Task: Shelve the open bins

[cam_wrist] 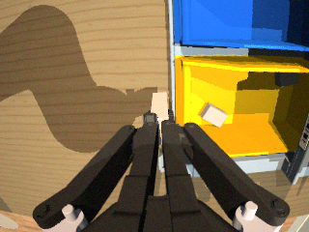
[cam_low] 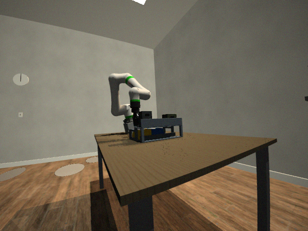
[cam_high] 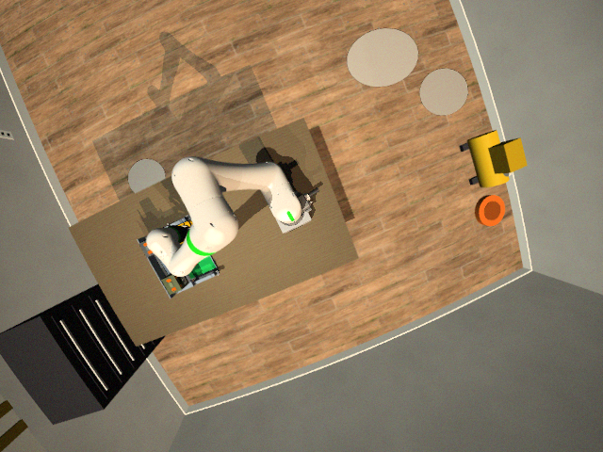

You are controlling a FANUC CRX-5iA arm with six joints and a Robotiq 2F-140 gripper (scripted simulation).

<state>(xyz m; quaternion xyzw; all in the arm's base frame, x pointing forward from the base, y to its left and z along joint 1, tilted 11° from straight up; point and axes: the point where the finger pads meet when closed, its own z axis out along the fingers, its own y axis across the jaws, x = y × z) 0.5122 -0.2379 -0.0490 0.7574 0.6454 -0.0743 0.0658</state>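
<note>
The yellow bin lies 11 cm ahead of my hand, 3 cm below it and 2 cm to the right of it. From my hand the other things lie so: blue bin (13 cm ahead, 10 cm to the left, 3 cm below); then blue mark (13 cm ahead, 10 cm to the left, 6 cm below); then yellow mark (11 cm ahead, 6 cm below, 1 cm to the right).
</note>
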